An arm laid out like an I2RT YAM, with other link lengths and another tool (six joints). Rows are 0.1 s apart.
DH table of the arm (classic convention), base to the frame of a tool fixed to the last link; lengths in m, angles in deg. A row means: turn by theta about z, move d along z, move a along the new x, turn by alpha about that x. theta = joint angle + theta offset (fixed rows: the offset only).
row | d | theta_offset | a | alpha
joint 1 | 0.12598 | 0 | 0.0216 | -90
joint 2 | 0 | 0 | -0.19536 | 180
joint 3 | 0 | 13.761 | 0.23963 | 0
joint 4 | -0.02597 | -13.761 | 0.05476 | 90
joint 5 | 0.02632 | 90 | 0 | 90
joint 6 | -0.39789 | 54 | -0.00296 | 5.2
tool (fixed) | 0.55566 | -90 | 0 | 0
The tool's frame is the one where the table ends.
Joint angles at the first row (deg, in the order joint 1, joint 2, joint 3, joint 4, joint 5, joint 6):
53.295 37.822 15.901 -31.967 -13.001 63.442
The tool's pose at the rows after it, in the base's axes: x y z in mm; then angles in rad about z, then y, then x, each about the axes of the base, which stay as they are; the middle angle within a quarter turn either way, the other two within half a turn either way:
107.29 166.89 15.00 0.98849 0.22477 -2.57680
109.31 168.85 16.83 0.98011 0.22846 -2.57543
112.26 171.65 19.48 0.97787 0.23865 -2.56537
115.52 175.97 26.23 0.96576 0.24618 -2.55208
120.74 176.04 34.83 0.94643 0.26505 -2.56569
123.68 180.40 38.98 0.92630 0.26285 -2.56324
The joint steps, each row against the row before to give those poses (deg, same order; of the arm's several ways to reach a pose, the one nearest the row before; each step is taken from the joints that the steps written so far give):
-0.029 1.238 1.718 -0.452 0.665 -1.049
0.028 1.001 0.704 0.439 0.142 -0.429
-0.045 0.608 0.558 0.836 0.196 0.063
0.029 0.818 1.562 0.090 0.002 -0.384
-0.062 1.141 2.396 -1.495 1.225 -1.435
-0.010 1.998 1.715 0.243 -0.224 -1.125

